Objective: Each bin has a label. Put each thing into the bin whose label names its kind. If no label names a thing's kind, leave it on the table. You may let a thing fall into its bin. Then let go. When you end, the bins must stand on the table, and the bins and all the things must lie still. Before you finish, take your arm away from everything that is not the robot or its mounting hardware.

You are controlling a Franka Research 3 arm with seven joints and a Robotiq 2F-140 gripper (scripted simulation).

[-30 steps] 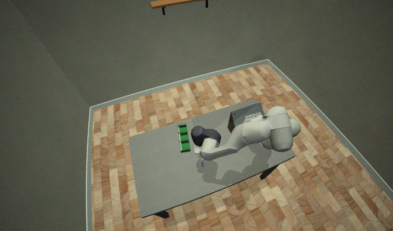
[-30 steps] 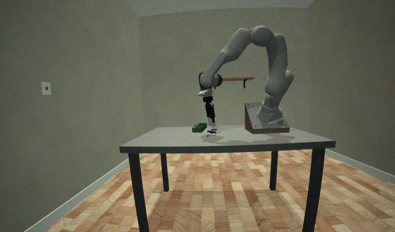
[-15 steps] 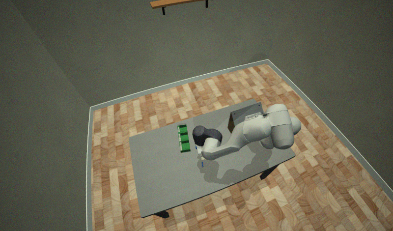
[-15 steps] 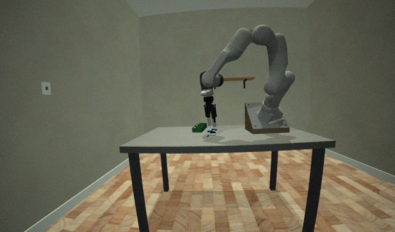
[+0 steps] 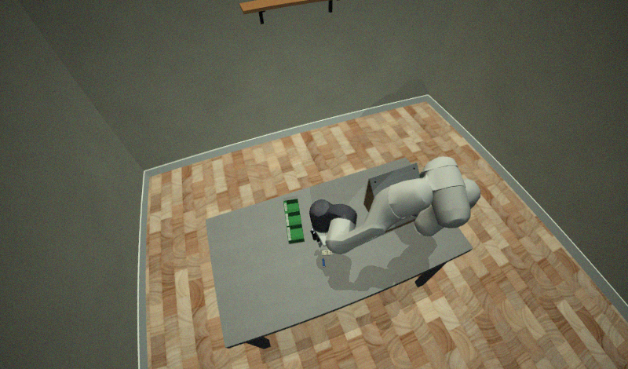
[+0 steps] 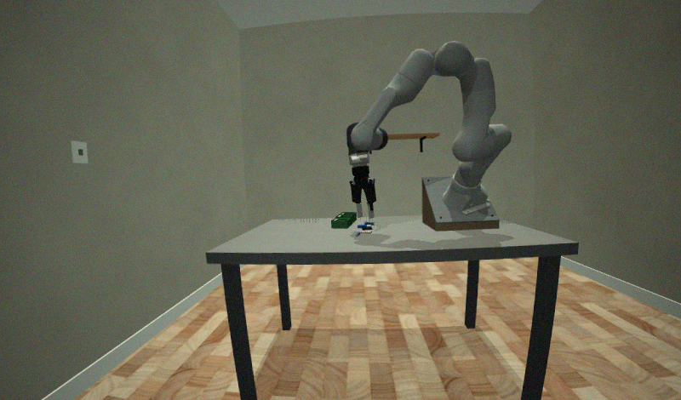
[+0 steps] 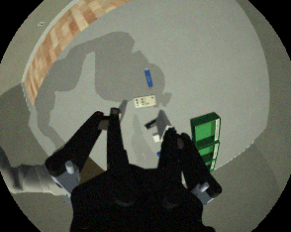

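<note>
Right now my hand is 9 cm above the white thing. From my hand the other things lie so: blue-and-white piece 2 cm behind, 11 cm to the right, 9 cm below; black piece 2 cm behind, 6 cm to the right, 9 cm below; pale grey piece 5 cm behind, 22 cm to the right, 9 cm below.
</note>
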